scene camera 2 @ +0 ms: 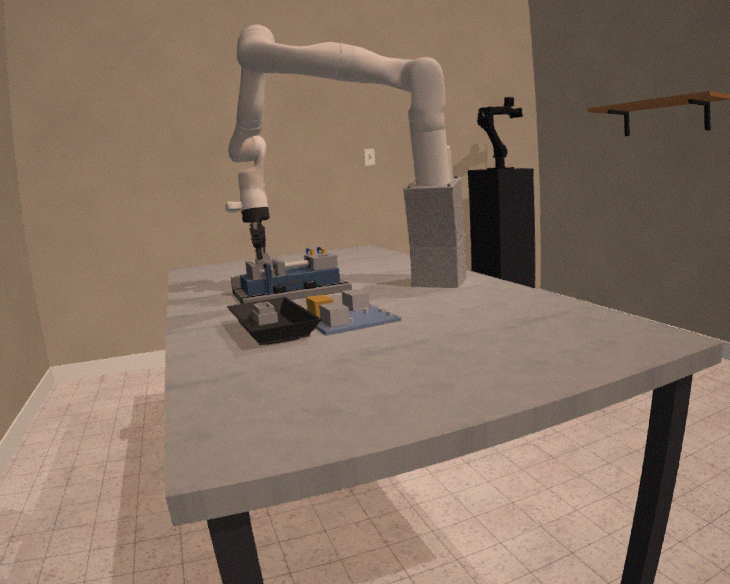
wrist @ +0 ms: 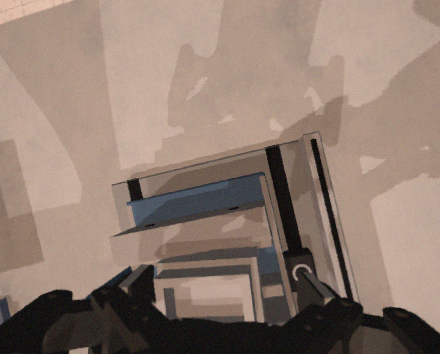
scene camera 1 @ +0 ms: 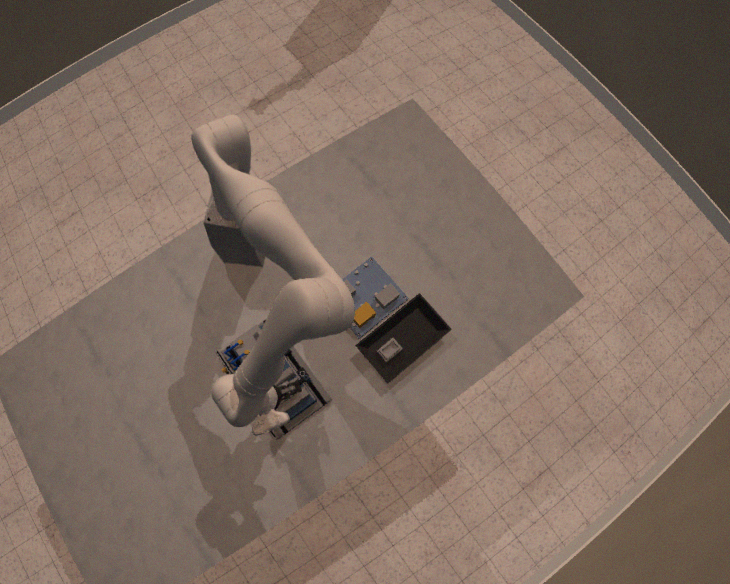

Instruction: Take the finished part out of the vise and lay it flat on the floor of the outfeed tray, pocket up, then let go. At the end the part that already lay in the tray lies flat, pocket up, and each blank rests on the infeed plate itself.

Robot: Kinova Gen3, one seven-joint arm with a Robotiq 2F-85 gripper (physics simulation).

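Seen in the pictures: gripper, fingertip midpoint: (scene camera 2: 261,261) (wrist: 224,284); arm's base, origin of the base link: (scene camera 2: 432,182).
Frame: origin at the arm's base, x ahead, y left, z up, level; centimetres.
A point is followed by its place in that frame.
My gripper (scene camera 1: 287,389) @(x 42.8, y -21.3, z -18.4 cm) (scene camera 2: 260,254) @(x 42.8, y -21.3, z -18.4 cm) (wrist: 224,284) @(x 42.8, y -21.3, z -18.4 cm) is open at the vise (scene camera 1: 302,406) @(x 48.3, y -18.4, z -22.0 cm) (scene camera 2: 290,281) @(x 37.4, y -13.8, z -23.7 cm) (wrist: 200,197) @(x 48.1, y -20.4, z -22.0 cm). In the wrist view its fingertips stand apart, left and right of the finished part (wrist: 252,300) @(x 42.4, y -23.0, z -16.7 cm), which sits in the vise, pocket up; the fingers hide its near side. Nothing is held. The other finished part (scene camera 1: 389,349) @(x 51.1, y 10.1, z -24.7 cm) (scene camera 2: 264,313) @(x 51.8, y 12.8, z -24.5 cm) lies in the black outfeed tray (scene camera 1: 417,334) @(x 52.8, y 19.5, z -26.8 cm) (scene camera 2: 286,331) @(x 51.3, y 26.5, z -25.2 cm), pocket up. Two grey blanks, one (scene camera 1: 386,295) @(x 38.8, y 19.6, z -23.6 cm) (scene camera 2: 334,314) @(x 39.9, y 22.9, z -24.6 cm) nearer the tray and one (scene camera 1: 350,289) @(x 30.8, y 12.8, z -23.5 cm) (scene camera 2: 355,299) @(x 31.1, y 13.9, z -24.5 cm) farther off, stand on the blue infeed plate (scene camera 1: 372,274) @(x 30.4, y 21.5, z -27.1 cm) (scene camera 2: 371,319) @(x 31.6, y 22.6, z -27.2 cm).
An orange block (scene camera 1: 364,313) @(x 38.8, y 11.3, z -23.5 cm) (scene camera 2: 319,304) @(x 39.7, y 14.0, z -24.2 cm) stands at the infeed plate's tray-side edge. The plate and tray lie beside each other. Small pegs stand on the plate. Blue and orange fittings (scene camera 1: 234,350) @(x 24.1, y -23.8, z -22.0 cm) are at the vise's far end. The arm's grey pedestal (scene camera 2: 435,237) @(x 2.2, y 3.3, z -14.4 cm) stands behind.
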